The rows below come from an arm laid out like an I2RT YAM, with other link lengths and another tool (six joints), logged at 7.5 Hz.
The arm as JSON. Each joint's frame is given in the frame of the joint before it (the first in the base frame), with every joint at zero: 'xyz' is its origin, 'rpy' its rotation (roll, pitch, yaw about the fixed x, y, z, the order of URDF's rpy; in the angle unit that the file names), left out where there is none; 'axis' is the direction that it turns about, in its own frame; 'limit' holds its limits. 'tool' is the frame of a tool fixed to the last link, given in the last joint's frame.
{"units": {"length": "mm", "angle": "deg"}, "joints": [
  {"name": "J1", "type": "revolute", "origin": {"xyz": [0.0, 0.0, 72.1]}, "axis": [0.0, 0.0, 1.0], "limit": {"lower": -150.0, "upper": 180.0}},
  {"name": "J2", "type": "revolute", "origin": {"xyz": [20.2, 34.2, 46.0], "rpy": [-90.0, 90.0, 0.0]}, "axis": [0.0, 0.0, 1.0], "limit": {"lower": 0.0, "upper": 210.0}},
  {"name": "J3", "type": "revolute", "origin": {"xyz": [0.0, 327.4, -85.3], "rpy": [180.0, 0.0, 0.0]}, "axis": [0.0, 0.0, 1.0], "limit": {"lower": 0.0, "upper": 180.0}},
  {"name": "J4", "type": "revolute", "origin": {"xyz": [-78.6, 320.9, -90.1]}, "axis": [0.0, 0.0, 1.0], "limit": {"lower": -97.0, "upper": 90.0}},
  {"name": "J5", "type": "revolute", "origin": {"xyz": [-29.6, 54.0, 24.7], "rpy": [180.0, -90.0, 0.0]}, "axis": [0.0, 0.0, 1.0], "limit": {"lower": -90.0, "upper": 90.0}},
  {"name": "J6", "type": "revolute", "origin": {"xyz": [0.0, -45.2, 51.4], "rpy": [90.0, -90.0, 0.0]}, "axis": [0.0, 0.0, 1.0], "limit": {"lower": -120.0, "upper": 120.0}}
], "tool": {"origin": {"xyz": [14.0, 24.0, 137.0], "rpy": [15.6, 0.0, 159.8]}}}
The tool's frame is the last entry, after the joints.
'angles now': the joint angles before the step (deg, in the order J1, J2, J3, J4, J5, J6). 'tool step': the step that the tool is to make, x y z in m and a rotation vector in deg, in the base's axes. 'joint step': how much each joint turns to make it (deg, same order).
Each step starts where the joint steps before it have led.
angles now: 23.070, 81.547, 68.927, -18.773, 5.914, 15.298
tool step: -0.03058, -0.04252, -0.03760, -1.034, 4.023, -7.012
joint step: -1.908, -5.961, -8.995, -1.540, 3.940, 3.324
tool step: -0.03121, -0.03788, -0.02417, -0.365, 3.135, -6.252
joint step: -2.201, -5.919, -6.692, -2.906, 2.753, 3.122
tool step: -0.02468, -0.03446, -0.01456, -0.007, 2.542, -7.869
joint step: -1.878, -4.472, -3.975, -4.104, 3.977, 4.701
